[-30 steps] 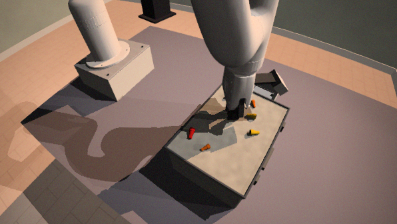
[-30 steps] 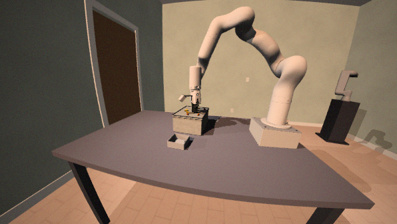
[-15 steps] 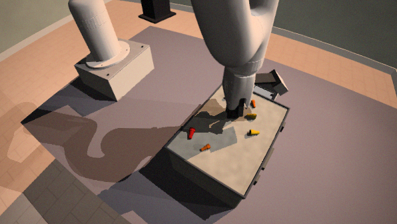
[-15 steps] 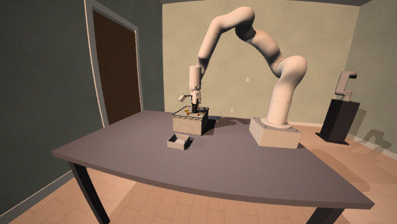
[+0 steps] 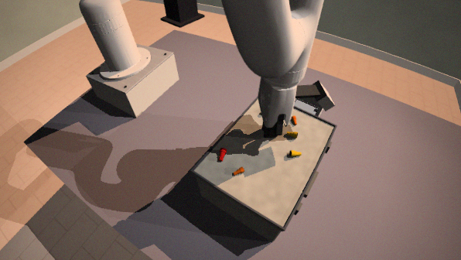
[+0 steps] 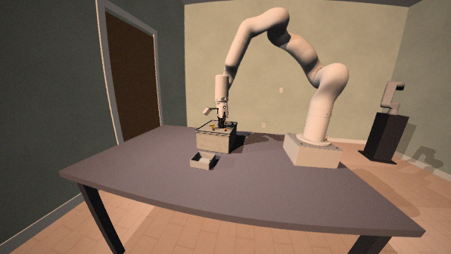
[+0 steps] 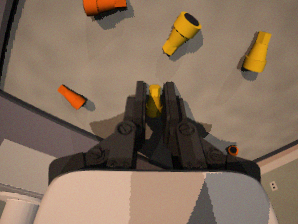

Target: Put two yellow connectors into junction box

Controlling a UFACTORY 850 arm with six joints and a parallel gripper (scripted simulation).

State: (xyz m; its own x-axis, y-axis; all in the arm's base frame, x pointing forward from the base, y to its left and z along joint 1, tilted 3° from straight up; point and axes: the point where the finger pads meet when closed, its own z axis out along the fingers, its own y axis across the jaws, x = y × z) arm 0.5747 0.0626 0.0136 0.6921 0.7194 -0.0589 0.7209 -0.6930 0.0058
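The tool case is 3 cm ahead of my hand, 3 cm to the right of it and 5 cm below it. From my hand the other things lie so: red connector (4 cm behind, 12 cm to the right, 1 cm below).
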